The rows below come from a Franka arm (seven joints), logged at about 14 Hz.
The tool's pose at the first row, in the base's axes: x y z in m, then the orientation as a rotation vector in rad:
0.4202, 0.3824, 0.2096, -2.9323, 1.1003, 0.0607
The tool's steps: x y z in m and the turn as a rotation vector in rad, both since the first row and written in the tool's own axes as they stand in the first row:
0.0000, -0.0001, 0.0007, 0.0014, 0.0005, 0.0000
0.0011, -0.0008, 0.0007, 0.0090, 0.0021, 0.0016
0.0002, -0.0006, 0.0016, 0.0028, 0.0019, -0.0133
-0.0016, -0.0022, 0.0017, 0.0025, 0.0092, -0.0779
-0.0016, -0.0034, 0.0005, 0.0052, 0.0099, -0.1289
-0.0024, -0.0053, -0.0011, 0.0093, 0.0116, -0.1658
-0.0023, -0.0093, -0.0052, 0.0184, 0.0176, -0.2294
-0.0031, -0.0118, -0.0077, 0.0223, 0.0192, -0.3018
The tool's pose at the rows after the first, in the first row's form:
0.4202, 0.3825, 0.2089, -2.9313, 1.1000, 0.0592
0.4215, 0.3823, 0.2089, -2.9243, 1.1003, 0.0526
0.4207, 0.3828, 0.2080, -2.9375, 1.0801, 0.0562
0.4204, 0.3851, 0.2080, -2.9726, 0.9852, 0.0452
0.4212, 0.3860, 0.2091, -2.9936, 0.9083, 0.0422
0.4219, 0.3879, 0.2108, -3.0061, 0.8519, 0.0371
0.4248, 0.3908, 0.2148, -3.0244, 0.7544, 0.0227
0.4259, 0.3932, 0.2174, -3.0454, 0.6437, 0.0175

